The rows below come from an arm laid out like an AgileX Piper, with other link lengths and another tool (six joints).
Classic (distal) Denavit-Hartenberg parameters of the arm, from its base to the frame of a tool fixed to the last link. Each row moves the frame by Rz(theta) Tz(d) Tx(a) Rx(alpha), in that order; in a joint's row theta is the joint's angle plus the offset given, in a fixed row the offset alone. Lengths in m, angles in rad.
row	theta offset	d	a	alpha
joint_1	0	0.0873	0	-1.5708
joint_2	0.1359	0	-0.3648	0
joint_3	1.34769	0	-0.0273	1.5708
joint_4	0	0.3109	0	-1.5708
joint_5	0	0	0	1.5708
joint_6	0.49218	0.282	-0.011	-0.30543
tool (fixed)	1.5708	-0.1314	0	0
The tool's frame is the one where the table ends.
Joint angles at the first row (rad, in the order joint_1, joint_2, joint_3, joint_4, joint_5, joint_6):
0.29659 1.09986 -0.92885 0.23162 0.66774 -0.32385
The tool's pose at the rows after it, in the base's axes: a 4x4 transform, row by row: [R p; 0 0 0 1], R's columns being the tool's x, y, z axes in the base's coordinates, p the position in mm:
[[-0.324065, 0.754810, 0.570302, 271.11], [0.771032, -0.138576, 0.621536, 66.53], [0.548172, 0.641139, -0.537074, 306.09], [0, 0, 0, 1]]
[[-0.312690, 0.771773, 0.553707, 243.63], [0.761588, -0.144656, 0.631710, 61.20], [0.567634, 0.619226, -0.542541, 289.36], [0, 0, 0, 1]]
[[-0.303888, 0.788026, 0.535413, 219.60], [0.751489, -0.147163, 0.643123, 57.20], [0.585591, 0.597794, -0.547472, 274.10], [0, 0, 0, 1]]
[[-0.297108, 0.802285, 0.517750, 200.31], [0.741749, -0.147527, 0.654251, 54.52], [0.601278, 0.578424, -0.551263, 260.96], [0, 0, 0, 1]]
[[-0.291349, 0.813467, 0.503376, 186.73], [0.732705, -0.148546, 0.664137, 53.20], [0.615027, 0.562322, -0.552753, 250.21], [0, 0, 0, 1]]
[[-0.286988, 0.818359, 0.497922, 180.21], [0.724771, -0.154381, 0.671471, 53.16], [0.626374, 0.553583, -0.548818, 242.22], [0, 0, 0, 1]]
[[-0.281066, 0.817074, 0.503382, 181.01], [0.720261, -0.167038, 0.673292, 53.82], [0.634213, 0.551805, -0.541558, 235.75], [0, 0, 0, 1]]
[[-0.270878, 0.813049, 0.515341, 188.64], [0.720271, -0.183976, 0.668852, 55.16], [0.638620, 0.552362, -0.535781, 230.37], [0, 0, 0, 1]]
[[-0.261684, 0.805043, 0.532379, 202.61], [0.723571, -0.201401, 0.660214, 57.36], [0.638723, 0.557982, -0.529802, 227.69], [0, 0, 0, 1]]
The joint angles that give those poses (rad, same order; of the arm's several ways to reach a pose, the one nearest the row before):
0.29660 1.01701 -0.83801 0.25369 0.67953 -0.32549
0.29659 0.93902 -0.75509 0.27692 0.69624 -0.32829
0.29662 0.86939 -0.68556 0.30014 0.71803 -0.33322
0.29655 0.81249 -0.63039 0.32159 0.73958 -0.33899
0.29653 0.77227 -0.58885 0.34136 0.75401 -0.34480
0.29663 0.75243 -0.55951 0.35970 0.75018 -0.35078
0.29656 0.75530 -0.53852 0.37462 0.72255 -0.35574
0.29689 0.78304 -0.52755 0.38494 0.67709 -0.35827
0.29724 0.83227 -0.53137 0.39243 0.62016 -0.36221

